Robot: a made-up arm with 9 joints. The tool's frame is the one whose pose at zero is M. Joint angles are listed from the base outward.
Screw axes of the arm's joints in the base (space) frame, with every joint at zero. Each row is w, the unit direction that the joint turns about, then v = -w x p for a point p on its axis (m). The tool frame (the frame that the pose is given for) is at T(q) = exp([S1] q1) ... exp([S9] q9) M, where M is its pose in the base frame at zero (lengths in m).
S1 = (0, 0, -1, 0.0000, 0.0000, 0.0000)
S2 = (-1, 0, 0, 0.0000, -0.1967, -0.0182)
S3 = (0, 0, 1, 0.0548, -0.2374, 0.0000)
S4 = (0, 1, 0, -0.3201, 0.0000, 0.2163)
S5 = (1, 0, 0, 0.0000, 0.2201, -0.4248)
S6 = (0, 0, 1, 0.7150, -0.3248, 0.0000)
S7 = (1, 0, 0, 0.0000, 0.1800, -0.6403)
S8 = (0, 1, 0, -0.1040, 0.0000, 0.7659)
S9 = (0, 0, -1, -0.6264, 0.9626, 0.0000)
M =
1 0 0 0.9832
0 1 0 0.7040
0 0 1 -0.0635
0 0 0 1
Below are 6 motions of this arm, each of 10 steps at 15 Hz.
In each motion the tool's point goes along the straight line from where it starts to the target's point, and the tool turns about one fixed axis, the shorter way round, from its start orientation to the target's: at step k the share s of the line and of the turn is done. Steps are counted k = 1, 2, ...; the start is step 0. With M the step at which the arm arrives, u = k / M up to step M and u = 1 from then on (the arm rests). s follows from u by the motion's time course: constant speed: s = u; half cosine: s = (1 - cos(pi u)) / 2; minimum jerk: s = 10 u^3 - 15 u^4 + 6 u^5.
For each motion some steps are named. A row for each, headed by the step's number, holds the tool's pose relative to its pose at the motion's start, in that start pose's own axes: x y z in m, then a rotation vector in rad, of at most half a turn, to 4 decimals.
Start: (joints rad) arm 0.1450 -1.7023 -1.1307 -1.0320 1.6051 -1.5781 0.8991 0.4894 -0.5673
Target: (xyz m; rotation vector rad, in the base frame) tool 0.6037 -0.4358 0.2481 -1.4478 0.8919 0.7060
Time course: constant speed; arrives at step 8
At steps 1, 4, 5, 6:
1: -0.0255 0.0299 -0.0005 0.0526 0.0102 -0.0324
4: -0.1018 0.1196 -0.0019 0.2106 0.0408 -0.1297
5: -0.1273 0.1495 -0.0024 0.2632 0.0510 -0.1621
6: -0.1528 0.1794 -0.0029 0.3159 0.0612 -0.1946

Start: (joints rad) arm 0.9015 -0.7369 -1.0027 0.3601 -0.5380 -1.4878 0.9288 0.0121 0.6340
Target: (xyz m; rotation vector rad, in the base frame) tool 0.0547 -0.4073 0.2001 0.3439 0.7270 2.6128
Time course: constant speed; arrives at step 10
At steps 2, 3, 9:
2: -0.0022 0.0142 0.0272 0.1268 -0.0414 0.0390
3: -0.0032 0.0213 0.0408 0.1902 -0.0621 0.0585
9: -0.0097 0.0639 0.1225 0.5706 -0.1863 0.1755

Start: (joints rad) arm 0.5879 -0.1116 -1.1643 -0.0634 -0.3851 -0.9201 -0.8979 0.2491 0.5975
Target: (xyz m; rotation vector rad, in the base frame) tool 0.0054 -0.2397 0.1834 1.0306 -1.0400 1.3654
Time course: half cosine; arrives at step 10
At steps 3, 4, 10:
3: 0.0214 -0.0081 -0.0141 -0.0779 -0.0165 -0.1830
4: 0.0359 -0.0135 -0.0237 -0.1305 -0.0277 -0.3067
10: 0.1038 -0.0391 -0.0685 -0.3778 -0.0802 -0.8878

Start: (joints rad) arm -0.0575 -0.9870 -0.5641 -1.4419 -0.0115 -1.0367 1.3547 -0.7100 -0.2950
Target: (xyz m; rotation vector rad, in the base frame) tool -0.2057 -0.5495 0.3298 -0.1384 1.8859 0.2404
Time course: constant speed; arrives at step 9
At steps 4, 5, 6, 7, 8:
4: 0.2903 0.0445 0.0387 0.5492 -0.3441 -0.1588
5: 0.3629 0.0557 0.0484 0.6865 -0.4301 -0.1985
6: 0.4355 0.0668 0.0581 0.8238 -0.5161 -0.2382
7: 0.5080 0.0779 0.0677 0.9611 -0.6021 -0.2779
8: 0.5806 0.0890 0.0774 1.0985 -0.6881 -0.3176

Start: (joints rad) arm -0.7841 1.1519 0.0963 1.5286 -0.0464 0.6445 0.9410 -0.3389 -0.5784
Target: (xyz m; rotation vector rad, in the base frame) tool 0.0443 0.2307 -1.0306 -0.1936 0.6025 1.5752
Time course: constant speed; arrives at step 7
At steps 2, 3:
2: 0.0306 0.0642 0.0510 -0.2086 -0.0417 0.3031
3: 0.0460 0.0964 0.0766 -0.3129 -0.0626 0.4547

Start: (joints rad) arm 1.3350 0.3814 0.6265 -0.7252 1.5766 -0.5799 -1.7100 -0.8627 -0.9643
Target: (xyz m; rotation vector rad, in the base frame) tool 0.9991 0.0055 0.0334 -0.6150 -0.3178 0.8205
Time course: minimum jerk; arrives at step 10
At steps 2, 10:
2: 0.0119 0.0131 0.0038 0.0115 -0.0159 0.0146
10: 0.2051 0.2259 0.0653 0.1988 -0.2737 0.2526

